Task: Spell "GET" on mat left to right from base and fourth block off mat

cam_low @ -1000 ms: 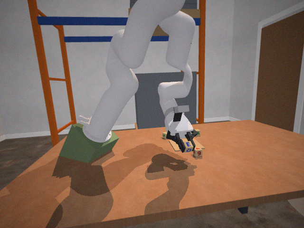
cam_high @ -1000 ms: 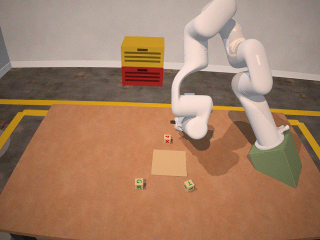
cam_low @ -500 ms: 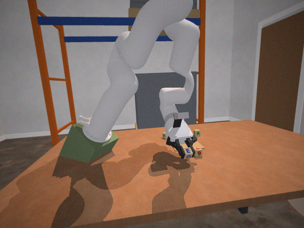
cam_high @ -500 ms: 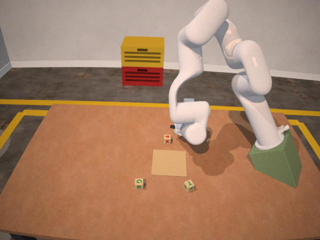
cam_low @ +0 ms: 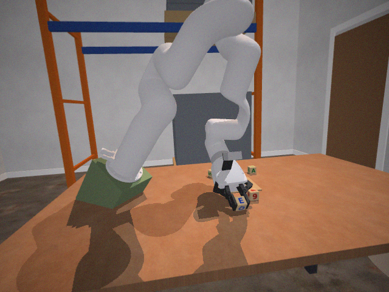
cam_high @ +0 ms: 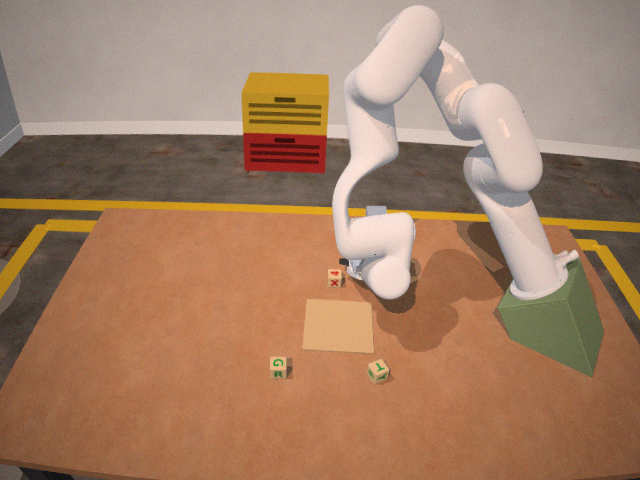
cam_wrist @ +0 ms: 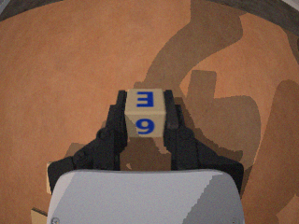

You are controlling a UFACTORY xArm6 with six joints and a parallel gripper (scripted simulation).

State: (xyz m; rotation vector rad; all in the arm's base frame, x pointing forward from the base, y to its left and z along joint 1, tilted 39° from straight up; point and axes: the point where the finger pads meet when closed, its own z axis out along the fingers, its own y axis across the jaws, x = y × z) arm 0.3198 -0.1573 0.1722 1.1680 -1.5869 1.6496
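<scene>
Now: the e block 1 cm to the right of my hand. Round my hand: tan mat: 9 cm ahead, 18 cm to the left, 3 cm below; then t block: 4 cm ahead, 31 cm to the left, 1 cm below; then red-lettered block: 8 cm ahead, 5 cm to the left, 1 cm below.
</scene>
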